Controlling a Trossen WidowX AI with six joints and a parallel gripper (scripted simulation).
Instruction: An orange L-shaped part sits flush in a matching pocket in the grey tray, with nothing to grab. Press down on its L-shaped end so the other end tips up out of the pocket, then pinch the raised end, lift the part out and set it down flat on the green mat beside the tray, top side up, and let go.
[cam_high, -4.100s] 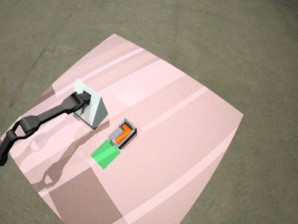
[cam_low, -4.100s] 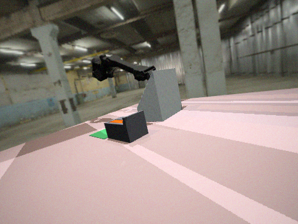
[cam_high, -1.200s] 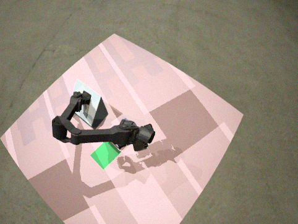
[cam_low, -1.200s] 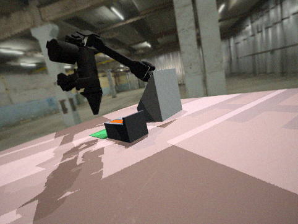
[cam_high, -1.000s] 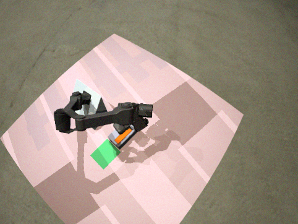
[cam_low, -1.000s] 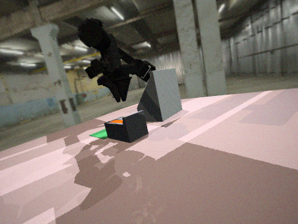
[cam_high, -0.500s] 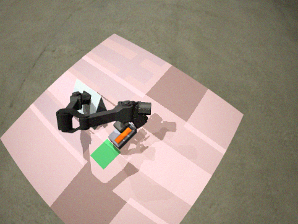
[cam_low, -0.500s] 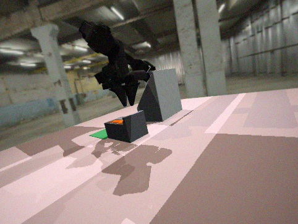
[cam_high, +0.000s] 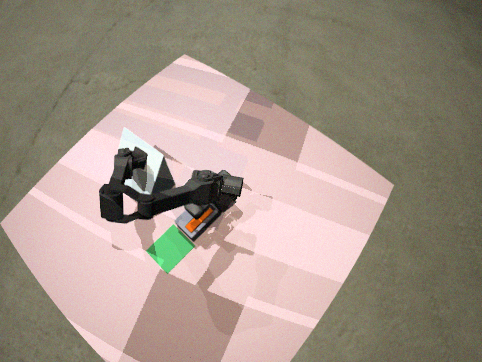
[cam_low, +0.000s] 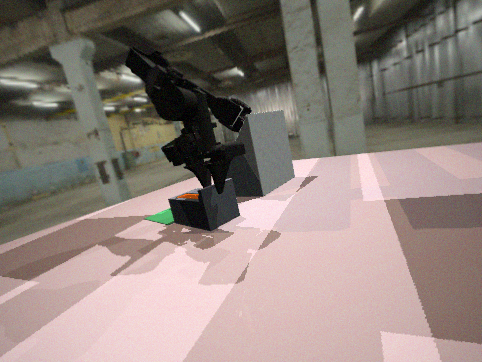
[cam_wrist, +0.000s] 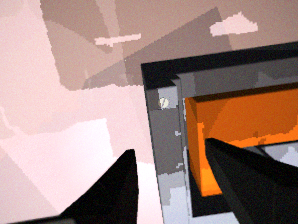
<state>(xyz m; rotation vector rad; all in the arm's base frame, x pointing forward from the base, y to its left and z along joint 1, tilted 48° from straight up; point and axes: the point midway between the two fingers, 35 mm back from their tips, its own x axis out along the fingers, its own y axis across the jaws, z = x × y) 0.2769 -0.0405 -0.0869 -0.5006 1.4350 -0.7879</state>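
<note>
Now: the orange L-shaped part 5 cm to the right of my gripper tip, 2 cm below it and 2 cm behind it. Also, from my gripper tip: green mat 22 cm to the right, 8 cm below, 4 cm behind.
</note>
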